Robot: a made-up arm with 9 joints.
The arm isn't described. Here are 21 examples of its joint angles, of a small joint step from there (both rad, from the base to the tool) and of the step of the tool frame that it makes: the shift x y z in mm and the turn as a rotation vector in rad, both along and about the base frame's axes.
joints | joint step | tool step
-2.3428 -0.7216 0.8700 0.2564 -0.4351 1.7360 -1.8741 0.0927 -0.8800 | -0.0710 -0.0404 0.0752 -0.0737 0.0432 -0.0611 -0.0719 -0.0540 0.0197 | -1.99 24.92 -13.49 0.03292 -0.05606 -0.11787
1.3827 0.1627 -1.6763 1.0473 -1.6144 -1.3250 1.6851 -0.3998 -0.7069 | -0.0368 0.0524 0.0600 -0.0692 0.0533 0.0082 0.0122 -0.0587 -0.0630 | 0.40 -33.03 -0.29 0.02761 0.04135 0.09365
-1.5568 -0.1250 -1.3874 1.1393 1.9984 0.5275 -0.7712 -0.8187 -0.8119 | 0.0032 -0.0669 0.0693 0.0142 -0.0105 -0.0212 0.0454 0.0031 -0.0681 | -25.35 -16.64 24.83 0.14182 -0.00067 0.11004
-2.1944 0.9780 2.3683 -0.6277 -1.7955 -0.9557 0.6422 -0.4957 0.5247 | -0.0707 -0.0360 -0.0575 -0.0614 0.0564 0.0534 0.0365 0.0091 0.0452 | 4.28 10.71 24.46 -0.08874 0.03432 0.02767
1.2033 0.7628 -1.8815 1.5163 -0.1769 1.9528 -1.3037 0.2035 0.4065 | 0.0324 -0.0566 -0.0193 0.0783 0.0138 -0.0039 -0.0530 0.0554 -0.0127 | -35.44 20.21 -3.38 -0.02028 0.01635 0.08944
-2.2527 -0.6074 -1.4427 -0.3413 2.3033 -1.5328 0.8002 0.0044 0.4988 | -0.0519 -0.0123 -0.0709 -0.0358 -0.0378 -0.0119 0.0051 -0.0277 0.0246 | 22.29 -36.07 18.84 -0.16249 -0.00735 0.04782
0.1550 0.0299 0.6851 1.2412 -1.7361 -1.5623 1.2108 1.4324 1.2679 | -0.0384 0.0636 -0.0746 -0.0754 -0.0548 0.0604 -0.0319 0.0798 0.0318 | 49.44 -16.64 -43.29 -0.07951 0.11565 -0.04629
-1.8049 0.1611 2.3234 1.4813 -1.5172 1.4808 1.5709 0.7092 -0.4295 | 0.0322 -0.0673 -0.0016 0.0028 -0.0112 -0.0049 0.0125 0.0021 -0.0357 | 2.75 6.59 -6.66 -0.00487 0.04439 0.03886
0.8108 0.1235 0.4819 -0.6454 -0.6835 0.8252 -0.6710 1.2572 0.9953 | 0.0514 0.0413 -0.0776 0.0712 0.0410 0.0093 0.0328 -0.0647 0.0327 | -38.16 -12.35 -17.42 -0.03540 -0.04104 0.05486
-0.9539 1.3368 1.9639 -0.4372 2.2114 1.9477 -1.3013 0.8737 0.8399 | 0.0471 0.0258 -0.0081 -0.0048 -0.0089 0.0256 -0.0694 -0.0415 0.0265 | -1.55 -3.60 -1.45 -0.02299 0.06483 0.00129
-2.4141 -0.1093 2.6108 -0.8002 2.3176 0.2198 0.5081 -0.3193 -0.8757 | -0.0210 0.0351 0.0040 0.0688 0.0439 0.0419 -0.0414 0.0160 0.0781 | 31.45 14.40 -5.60 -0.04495 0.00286 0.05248
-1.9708 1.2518 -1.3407 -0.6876 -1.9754 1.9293 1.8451 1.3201 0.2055 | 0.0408 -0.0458 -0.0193 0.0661 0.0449 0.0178 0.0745 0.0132 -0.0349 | 27.17 6.20 19.27 0.01342 0.02766 -0.05721
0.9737 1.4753 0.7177 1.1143 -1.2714 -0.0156 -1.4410 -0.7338 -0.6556 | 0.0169 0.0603 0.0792 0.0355 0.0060 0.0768 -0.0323 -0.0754 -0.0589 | 7.24 -11.45 -5.31 -0.00191 0.08596 -0.04847
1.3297 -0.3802 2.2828 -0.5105 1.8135 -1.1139 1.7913 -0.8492 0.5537 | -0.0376 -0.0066 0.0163 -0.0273 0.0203 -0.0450 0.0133 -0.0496 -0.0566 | -5.22 -10.44 -32.83 -0.04320 -0.05836 -0.03476
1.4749 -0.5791 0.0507 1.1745 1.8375 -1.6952 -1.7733 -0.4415 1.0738 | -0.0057 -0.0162 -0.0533 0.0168 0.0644 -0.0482 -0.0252 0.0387 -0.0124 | -3.15 -21.12 12.06 -0.07944 -0.05055 0.00935
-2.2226 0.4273 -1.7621 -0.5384 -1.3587 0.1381 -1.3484 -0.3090 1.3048 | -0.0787 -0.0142 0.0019 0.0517 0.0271 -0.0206 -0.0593 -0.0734 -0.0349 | -42.66 17.73 -28.98 -0.06640 0.03767 -0.07829
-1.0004 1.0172 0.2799 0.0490 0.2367 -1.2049 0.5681 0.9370 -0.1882 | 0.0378 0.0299 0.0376 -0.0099 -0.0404 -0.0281 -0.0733 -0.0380 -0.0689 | 32.95 5.87 -4.75 0.04766 -0.15443 -0.02425
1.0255 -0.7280 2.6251 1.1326 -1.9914 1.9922 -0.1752 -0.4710 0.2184 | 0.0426 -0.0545 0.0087 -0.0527 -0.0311 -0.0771 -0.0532 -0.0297 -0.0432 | -46.39 -12.06 -3.19 0.08830 -0.10417 0.02813
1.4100 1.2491 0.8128 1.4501 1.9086 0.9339 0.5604 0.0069 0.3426 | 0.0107 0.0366 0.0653 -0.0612 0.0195 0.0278 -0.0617 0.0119 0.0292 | -4.26 -5.85 16.05 -0.03656 0.03581 0.04539
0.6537 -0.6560 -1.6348 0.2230 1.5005 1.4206 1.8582 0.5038 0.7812 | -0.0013 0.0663 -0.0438 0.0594 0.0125 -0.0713 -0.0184 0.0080 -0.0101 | 16.77 -8.06 51.17 -0.09611 0.07644 0.04189
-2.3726 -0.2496 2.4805 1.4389 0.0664 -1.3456 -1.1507 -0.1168 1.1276 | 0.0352 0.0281 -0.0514 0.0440 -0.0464 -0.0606 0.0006 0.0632 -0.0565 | -19.99 -2.02 -14.03 0.02523 -0.07559 -0.00309
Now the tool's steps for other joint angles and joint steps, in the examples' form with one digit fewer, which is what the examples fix.
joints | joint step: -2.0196 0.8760 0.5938 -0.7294 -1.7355 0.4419 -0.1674 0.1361 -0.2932 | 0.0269 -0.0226 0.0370 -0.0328 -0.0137 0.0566 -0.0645 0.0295 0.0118
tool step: 17.4 0.7 -25.1 0.0453 0.0193 0.0630
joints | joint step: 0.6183 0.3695 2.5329 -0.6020 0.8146 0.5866 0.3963 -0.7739 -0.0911 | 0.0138 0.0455 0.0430 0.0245 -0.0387 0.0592 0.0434 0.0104 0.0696
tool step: 36.6 -9.6 32.3 0.0347 0.0599 0.0149
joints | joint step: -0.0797 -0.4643 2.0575 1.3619 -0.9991 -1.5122 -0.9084 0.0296 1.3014 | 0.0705 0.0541 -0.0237 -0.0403 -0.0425 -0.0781 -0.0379 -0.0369 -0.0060
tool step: 37.2 -2.2 -12.9 0.0669 0.2600 0.0619
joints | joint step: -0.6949 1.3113 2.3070 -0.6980 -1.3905 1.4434 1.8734 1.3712 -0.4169 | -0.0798 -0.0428 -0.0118 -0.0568 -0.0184 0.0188 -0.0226 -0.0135 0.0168
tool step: -17.8 9.2 -9.1 -0.0549 -0.0296 0.0307
